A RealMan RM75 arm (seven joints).
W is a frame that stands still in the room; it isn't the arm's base.
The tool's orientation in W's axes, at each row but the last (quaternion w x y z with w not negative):
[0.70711 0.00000 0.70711 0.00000]
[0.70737 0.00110 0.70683 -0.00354]
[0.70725 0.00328 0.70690 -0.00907]
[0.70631 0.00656 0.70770 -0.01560]
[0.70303 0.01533 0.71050 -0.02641]
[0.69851 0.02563 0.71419 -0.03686]
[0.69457 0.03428 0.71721 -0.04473]
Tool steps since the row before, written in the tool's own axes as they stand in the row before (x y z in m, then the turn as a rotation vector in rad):
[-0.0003 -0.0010 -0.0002 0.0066 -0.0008 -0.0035]
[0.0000 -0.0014 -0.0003 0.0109 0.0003 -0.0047]
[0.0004 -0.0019 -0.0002 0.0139 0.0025 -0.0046]
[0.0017 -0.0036 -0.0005 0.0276 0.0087 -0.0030]
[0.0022 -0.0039 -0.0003 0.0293 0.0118 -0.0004]
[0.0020 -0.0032 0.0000 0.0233 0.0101 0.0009]
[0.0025 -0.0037 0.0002 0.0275 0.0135 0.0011]
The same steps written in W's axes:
[-0.0002 -0.0010 0.0003 -0.0035 -0.0008 -0.0066]
[-0.0003 -0.0014 0.0000 -0.0047 0.0003 -0.0109]
[-0.0002 -0.0019 -0.0004 -0.0045 0.0025 -0.0139]
[-0.0006 -0.0036 -0.0017 -0.0028 0.0084 -0.0277]
[-0.0006 -0.0039 -0.0021 0.0000 0.0114 -0.0295]
[-0.0003 -0.0032 -0.0019 0.0013 0.0096 -0.0235]
[-0.0003 -0.0037 -0.0024 0.0017 0.0129 -0.0277]

